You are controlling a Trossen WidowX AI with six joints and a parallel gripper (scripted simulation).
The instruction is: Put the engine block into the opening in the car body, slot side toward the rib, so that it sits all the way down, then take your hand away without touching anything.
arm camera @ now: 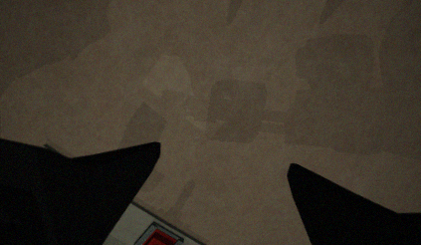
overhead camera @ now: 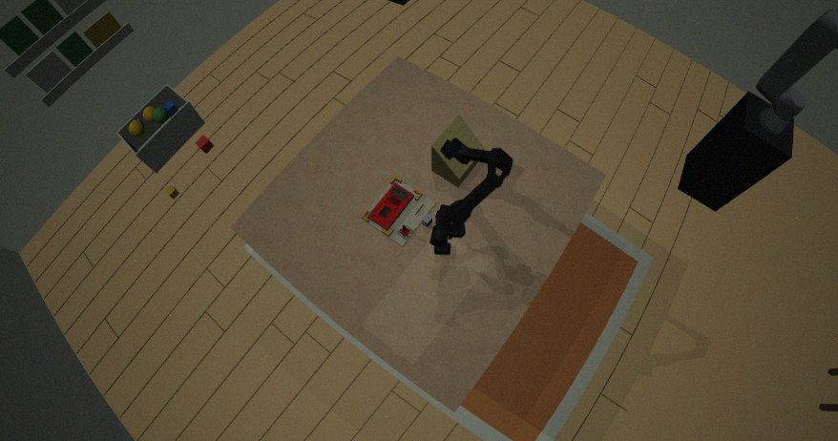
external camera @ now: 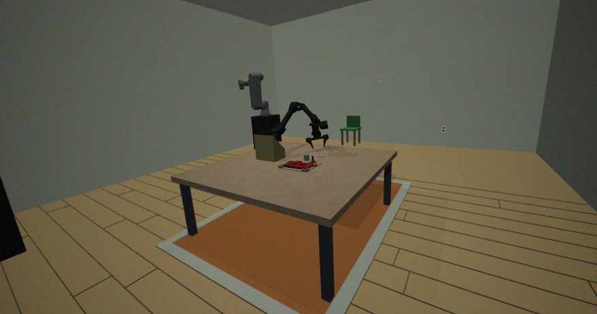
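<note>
Now: gripper tip 120 mm to the left of the grey engine block, 60 mm past it and 50 mm above it.
</note>
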